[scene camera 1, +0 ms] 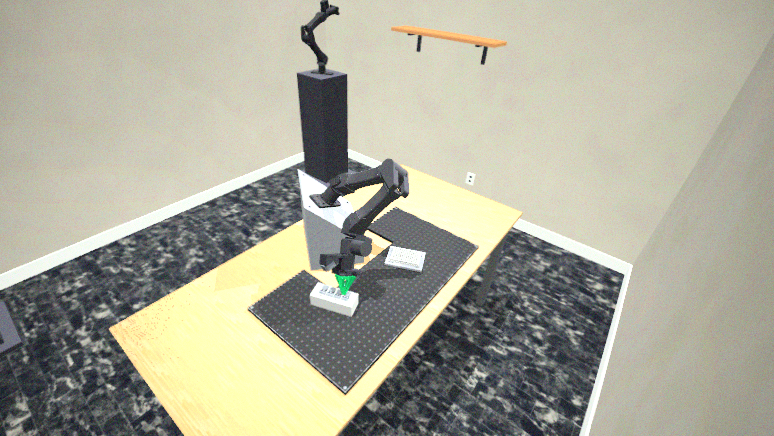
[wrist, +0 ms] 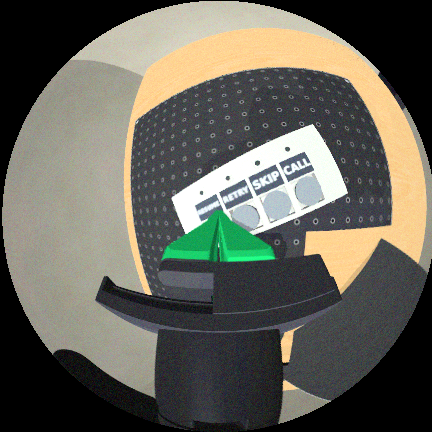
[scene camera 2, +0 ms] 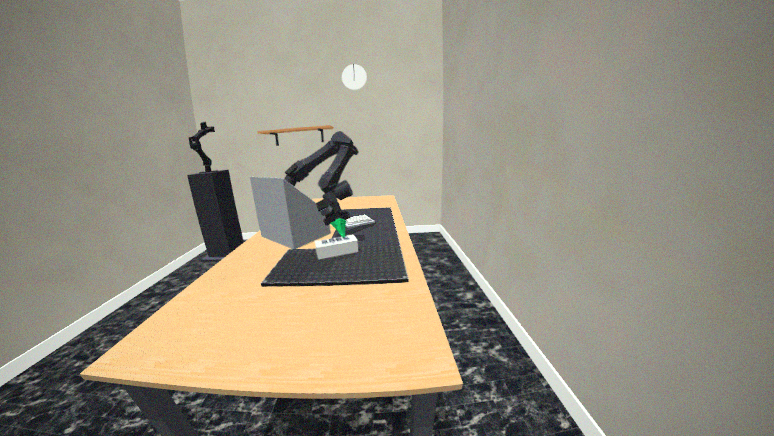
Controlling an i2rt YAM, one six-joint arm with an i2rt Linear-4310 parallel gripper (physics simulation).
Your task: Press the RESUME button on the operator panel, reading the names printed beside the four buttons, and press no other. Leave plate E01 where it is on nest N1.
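Places are measured from the arm's base along level axes (x ahead, y left, z up), in metres.
Pixels of known places: gripper, fingertip midpoint: (scene camera 1: 343,294) (wrist: 218,215) (scene camera 2: 343,237); arm's base, link origin: (scene camera 1: 325,201) (scene camera 2: 284,191).
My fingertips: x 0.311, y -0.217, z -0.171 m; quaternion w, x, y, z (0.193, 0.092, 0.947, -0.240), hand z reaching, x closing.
Note:
For each thing: its top centre in the pictures, then the offset to it from my fingertips. Level surfaces: height alone.
- white operator panel, top centre: (wrist: 251,191) (scene camera 1: 334,293) (scene camera 2: 335,240) 0.031 m back, 0.019 m right, 0.002 m down
- RESUME, top centre: (wrist: 207,207) 0.013 m ahead, 0.008 m right, 0.005 m down
- white plate, top centre: (scene camera 1: 405,255) (scene camera 2: 357,218) 0.028 m ahead, 0.364 m left, 0.032 m down
- black mat, surface height: 0.058 m down
- wooden table, surface height: 0.071 m down
The white operator panel (scene camera 1: 333,304) (scene camera 2: 336,248) (wrist: 327,170) lies on the black pegboard mat. In the wrist view its labels read RESUME (wrist: 208,209), RETRY (wrist: 235,194), SKIP (wrist: 265,180) and CALL (wrist: 297,165). Grey round buttons show below RETRY (wrist: 246,216), SKIP (wrist: 276,203) and CALL (wrist: 308,190). The RESUME button is hidden behind my green fingertips. My gripper (scene camera 1: 344,293) (scene camera 2: 342,236) (wrist: 218,215) is shut and empty, its tips at the RESUME end of the panel, pointing down. Whether they touch it cannot be told. A white plate (scene camera 1: 405,258) (scene camera 2: 359,220), likely E01, lies farther along the mat; its label is unreadable.
The black mat (scene camera 1: 335,357) (scene camera 2: 373,270) (wrist: 200,120) lies on the wooden table (scene camera 1: 189,352) (scene camera 2: 303,335). A grey pedestal (scene camera 1: 324,238) (scene camera 2: 270,208) carries my arm beside the mat. A second arm stands on a dark column (scene camera 1: 324,121) (scene camera 2: 211,211) behind.

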